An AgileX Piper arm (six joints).
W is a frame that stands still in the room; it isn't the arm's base.
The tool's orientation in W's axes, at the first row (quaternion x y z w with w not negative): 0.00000, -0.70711, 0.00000, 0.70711
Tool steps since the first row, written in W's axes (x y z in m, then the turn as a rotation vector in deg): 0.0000, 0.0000, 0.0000, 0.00, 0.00, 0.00; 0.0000, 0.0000, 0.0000, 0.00, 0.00, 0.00; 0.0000, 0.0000, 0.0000, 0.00, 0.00, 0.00; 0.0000, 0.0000, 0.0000, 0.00, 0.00, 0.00; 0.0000, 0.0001, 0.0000, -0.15, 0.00, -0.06; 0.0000, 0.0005, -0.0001, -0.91, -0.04, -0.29; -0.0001, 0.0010, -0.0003, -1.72, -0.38, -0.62; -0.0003, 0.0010, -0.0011, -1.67, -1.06, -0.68; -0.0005, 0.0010, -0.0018, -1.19, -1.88, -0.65; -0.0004, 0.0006, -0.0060, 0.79, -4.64, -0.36; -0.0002, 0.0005, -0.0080, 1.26, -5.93, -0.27
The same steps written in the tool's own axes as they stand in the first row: 0.0000, 0.0000, 0.0000, 0.00, 0.00, 0.00; 0.0000, 0.0000, 0.0000, 0.00, 0.00, 0.00; 0.0000, 0.0000, 0.0000, 0.00, 0.00, 0.00; 0.0000, 0.0000, 0.0000, 0.00, 0.00, 0.00; 0.0000, 0.0001, 0.0000, -0.06, 0.00, 0.15; -0.0001, 0.0005, 0.0000, -0.29, -0.04, 0.91; -0.0003, 0.0010, 0.0001, -0.62, -0.38, 1.72; -0.0011, 0.0010, 0.0003, -0.68, -1.06, 1.67; -0.0018, 0.0010, 0.0005, -0.65, -1.88, 1.19; -0.0060, 0.0006, 0.0004, -0.36, -4.64, -0.79; -0.0080, 0.0005, 0.0002, -0.27, -5.93, -1.26
